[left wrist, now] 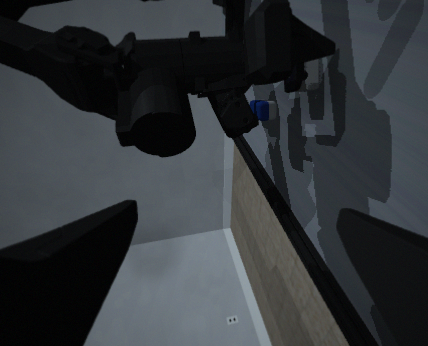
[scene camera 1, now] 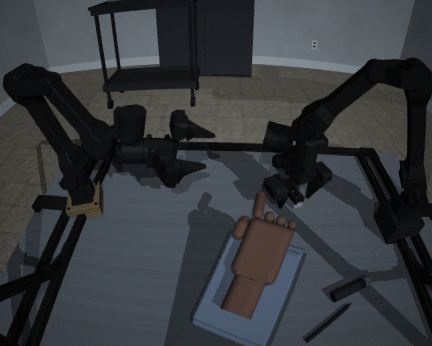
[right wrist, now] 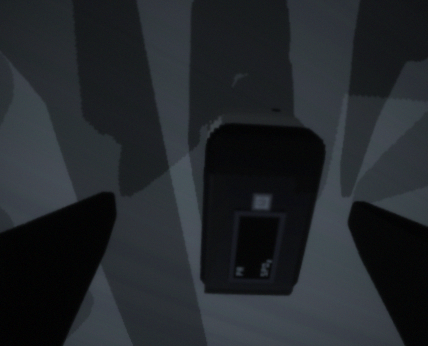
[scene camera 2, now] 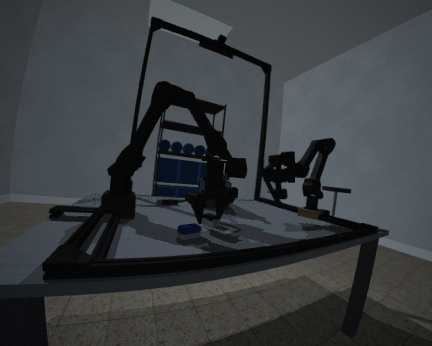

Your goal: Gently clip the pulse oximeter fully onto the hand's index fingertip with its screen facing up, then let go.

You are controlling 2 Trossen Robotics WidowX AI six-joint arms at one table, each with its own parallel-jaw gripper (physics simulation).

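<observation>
The pulse oximeter (right wrist: 260,200) (scene camera 1: 296,196) is a dark clip with a pale underside. It lies on the table with its screen facing up, right of the index finger in scene camera 1 and apart from it. My right gripper (right wrist: 234,208) (scene camera 1: 295,201) (scene camera 2: 209,220) is open and low over the oximeter, with a finger on either side and gaps at both sides in the right wrist view. The brown hand (scene camera 1: 262,250) lies palm-down or palm-up, I cannot tell which; its index finger (scene camera 1: 259,204) sticks out past curled fingers. My left gripper (scene camera 1: 209,150) (left wrist: 237,213) is open and empty, above the table's far left part.
The hand rests on a light blue tray (scene camera 1: 220,327). A dark cylinder (scene camera 1: 348,288) and a pen (scene camera 1: 327,322) lie right of it. A blue-and-white block (scene camera 2: 189,229) (left wrist: 261,110) stands near the right gripper. A black rail (scene camera 1: 225,146) runs along the table's far edge.
</observation>
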